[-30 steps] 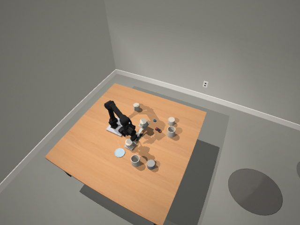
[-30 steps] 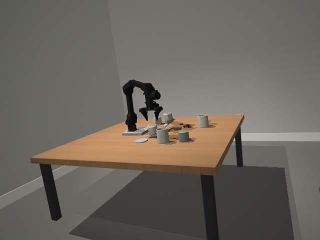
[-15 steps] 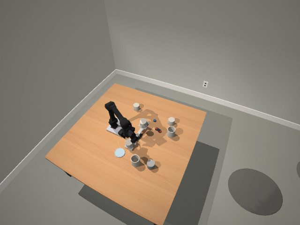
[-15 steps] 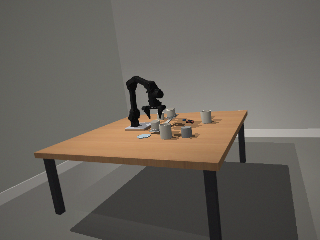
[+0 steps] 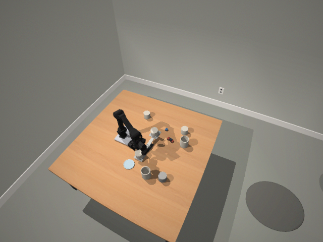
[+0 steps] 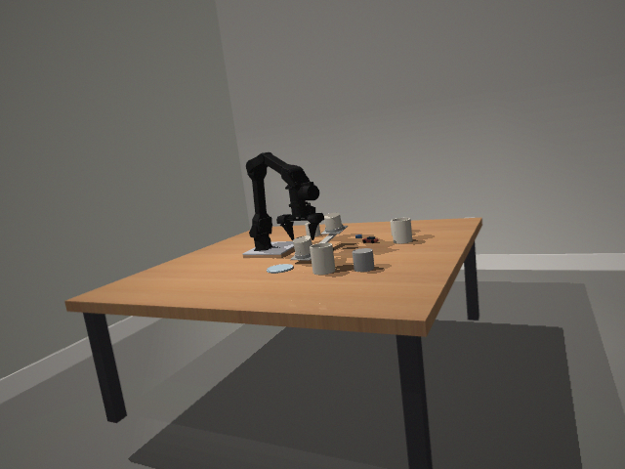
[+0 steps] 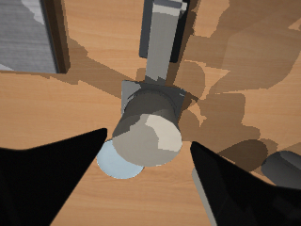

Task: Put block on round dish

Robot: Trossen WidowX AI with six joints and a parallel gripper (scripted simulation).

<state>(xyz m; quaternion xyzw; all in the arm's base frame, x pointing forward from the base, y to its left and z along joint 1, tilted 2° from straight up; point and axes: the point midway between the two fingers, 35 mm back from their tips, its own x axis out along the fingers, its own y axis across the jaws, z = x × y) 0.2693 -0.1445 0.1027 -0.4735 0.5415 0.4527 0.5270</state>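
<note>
Now: gripper tip 4 cm above the grey block. Round my gripper tip: balance: 2 cm ahead, 14 cm to the left, 6 cm below; then round dish: 6 cm behind, 10 cm to the right, 8 cm below; then red toy car: 18 cm ahead, 29 cm to the left, 7 cm below.
</note>
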